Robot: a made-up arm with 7 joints. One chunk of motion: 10 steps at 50 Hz.
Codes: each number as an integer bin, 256 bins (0 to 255) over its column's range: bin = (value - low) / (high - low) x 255, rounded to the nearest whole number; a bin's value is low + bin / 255 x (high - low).
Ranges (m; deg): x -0.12..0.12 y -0.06..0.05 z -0.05..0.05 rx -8..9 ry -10..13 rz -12..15
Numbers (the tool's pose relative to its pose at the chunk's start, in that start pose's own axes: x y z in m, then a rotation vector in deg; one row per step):
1: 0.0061 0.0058 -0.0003 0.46 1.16 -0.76
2: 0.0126 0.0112 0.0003 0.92 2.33 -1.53
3: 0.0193 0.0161 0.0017 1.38 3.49 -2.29
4: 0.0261 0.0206 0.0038 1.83 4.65 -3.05
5: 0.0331 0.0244 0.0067 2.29 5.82 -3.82
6: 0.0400 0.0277 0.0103 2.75 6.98 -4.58
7: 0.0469 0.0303 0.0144 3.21 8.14 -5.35
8: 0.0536 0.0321 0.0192 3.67 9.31 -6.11
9: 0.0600 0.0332 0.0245 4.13 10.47 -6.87
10: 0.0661 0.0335 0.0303 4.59 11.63 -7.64
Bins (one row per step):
1: 134 153 127 127 124 106
2: 141 165 128 134 137 99
3: 148 176 132 141 150 92
4: 155 187 137 147 162 85
5: 163 196 145 154 175 77
6: 170 203 154 161 188 70
7: 177 209 164 168 201 63
8: 184 214 176 175 214 56
9: 191 216 190 182 227 48
10: 198 217 205 189 240 41

